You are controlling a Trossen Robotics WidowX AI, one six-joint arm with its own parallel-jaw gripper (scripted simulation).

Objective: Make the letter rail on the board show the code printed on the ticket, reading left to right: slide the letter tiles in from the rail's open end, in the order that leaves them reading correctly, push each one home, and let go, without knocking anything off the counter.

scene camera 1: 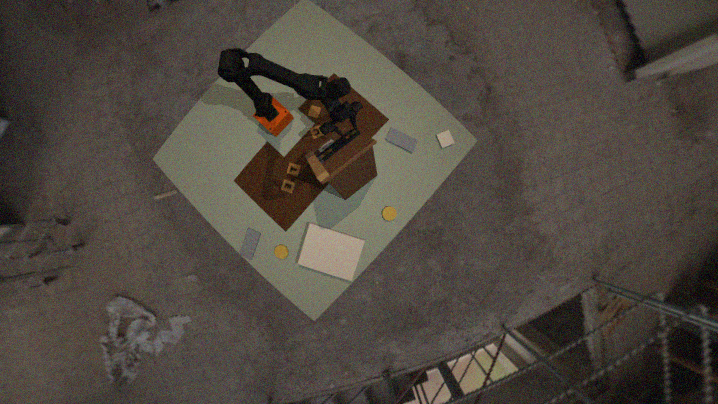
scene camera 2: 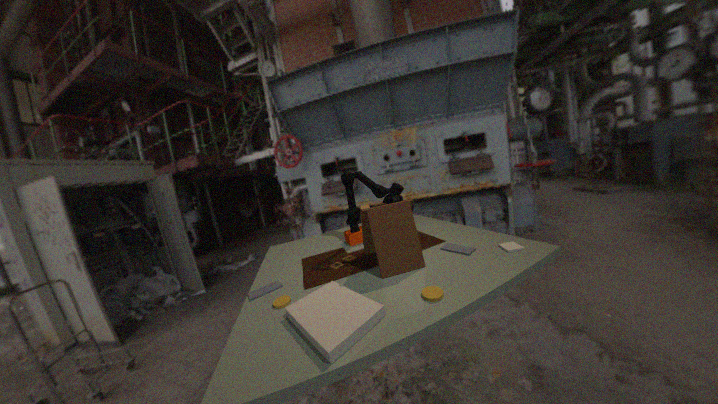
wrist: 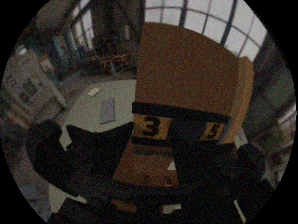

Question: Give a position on a dark brown mat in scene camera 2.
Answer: At 316, 269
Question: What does my gripper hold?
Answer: A letter tile.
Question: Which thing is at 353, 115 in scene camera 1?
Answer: My gripper.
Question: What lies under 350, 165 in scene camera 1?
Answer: A brown board.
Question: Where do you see a brown board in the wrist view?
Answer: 181, 74
